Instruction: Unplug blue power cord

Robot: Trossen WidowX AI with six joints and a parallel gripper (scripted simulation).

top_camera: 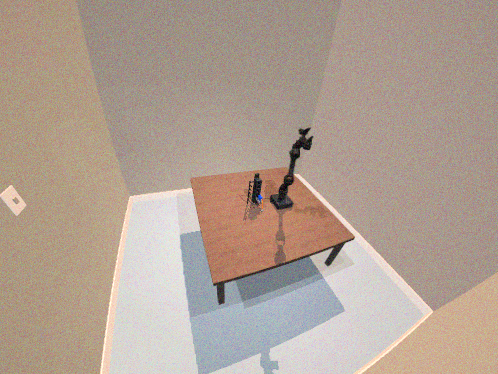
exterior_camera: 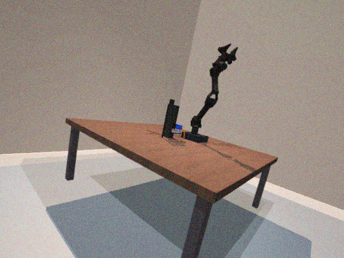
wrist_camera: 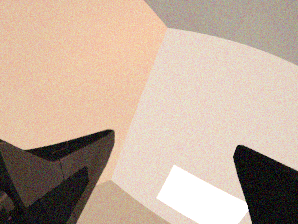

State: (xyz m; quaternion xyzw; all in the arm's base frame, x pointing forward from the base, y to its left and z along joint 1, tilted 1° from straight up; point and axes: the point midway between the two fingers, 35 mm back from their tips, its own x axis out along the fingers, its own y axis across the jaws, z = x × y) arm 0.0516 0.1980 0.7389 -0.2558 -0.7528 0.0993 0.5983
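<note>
My gripper tip is now 22 cm short of the blue plug, 23 cm to the left of it and 71 cm above it.
</note>
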